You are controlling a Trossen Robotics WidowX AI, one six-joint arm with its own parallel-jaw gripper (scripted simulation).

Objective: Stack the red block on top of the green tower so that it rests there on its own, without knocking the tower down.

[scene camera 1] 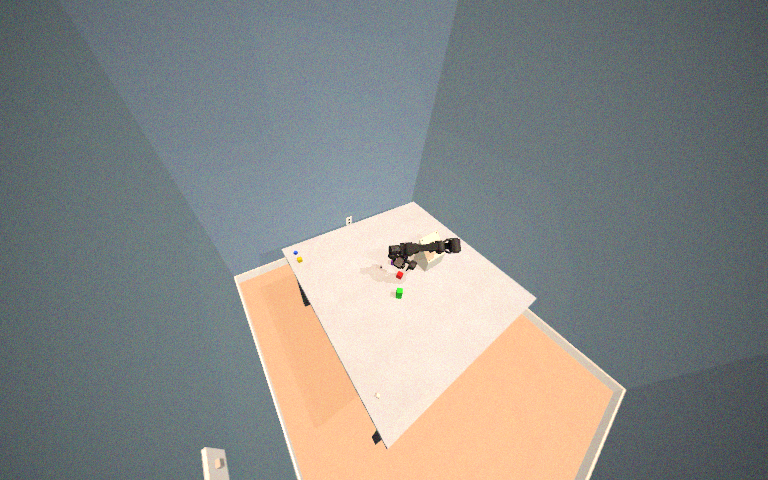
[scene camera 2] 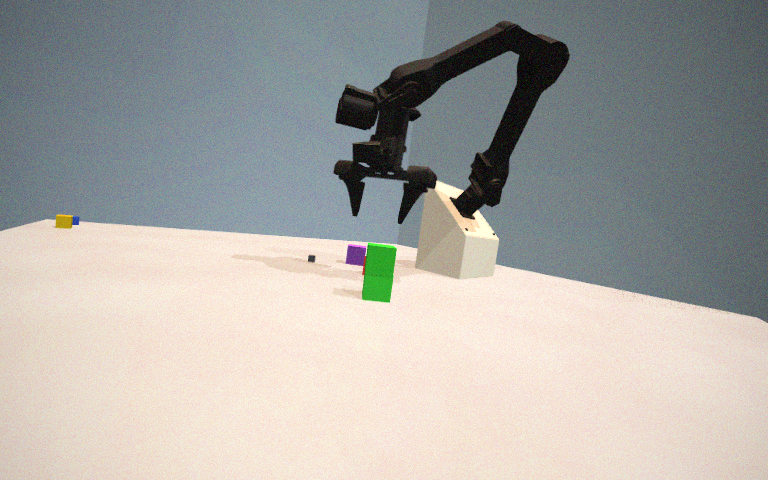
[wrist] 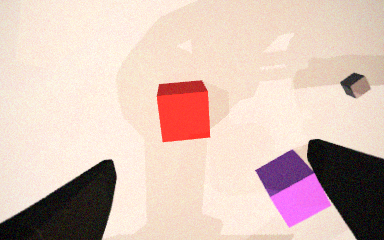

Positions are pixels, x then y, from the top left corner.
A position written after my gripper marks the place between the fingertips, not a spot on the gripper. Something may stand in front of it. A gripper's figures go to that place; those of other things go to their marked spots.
My gripper (wrist: 211, 158) is 0.12 m from the lens. A red block (wrist: 183, 107) is 0.18 m from the lens. A purple block (wrist: 293, 187) is 0.23 m from the lens. The marked spots on the red block and the purple block are 0.11 m apart.
